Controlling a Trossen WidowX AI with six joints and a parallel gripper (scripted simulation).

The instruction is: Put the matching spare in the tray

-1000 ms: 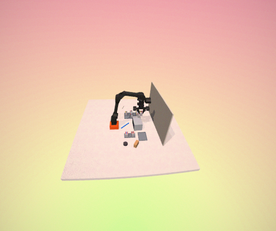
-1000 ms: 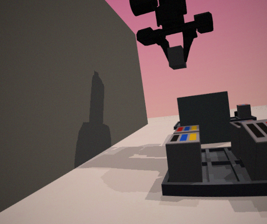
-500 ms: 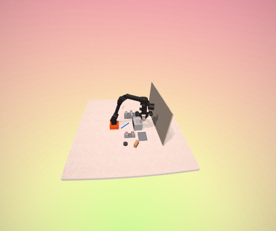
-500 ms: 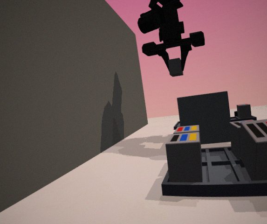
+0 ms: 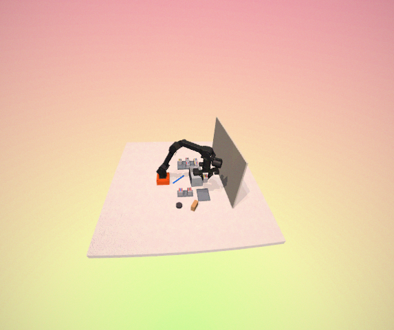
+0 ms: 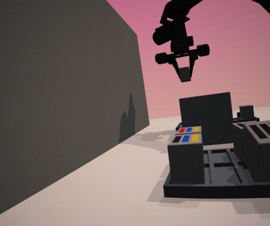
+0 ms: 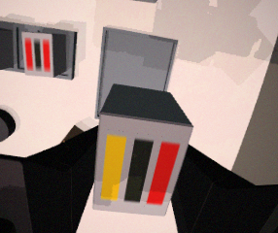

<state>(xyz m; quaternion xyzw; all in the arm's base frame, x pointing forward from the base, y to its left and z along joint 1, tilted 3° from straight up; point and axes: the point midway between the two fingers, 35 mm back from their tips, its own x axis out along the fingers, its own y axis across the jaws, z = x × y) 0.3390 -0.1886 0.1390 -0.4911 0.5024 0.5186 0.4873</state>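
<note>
My gripper tip is 17 cm above the flat tray. From my gripper tip the other things lie so: small rack: 15 cm behind, 2 cm to the left, 16 cm below; orange block: 8 cm behind, 13 cm to the right, 15 cm below; mounted unit: 4 cm behind, 19 cm to the left, 12 cm below.
</note>
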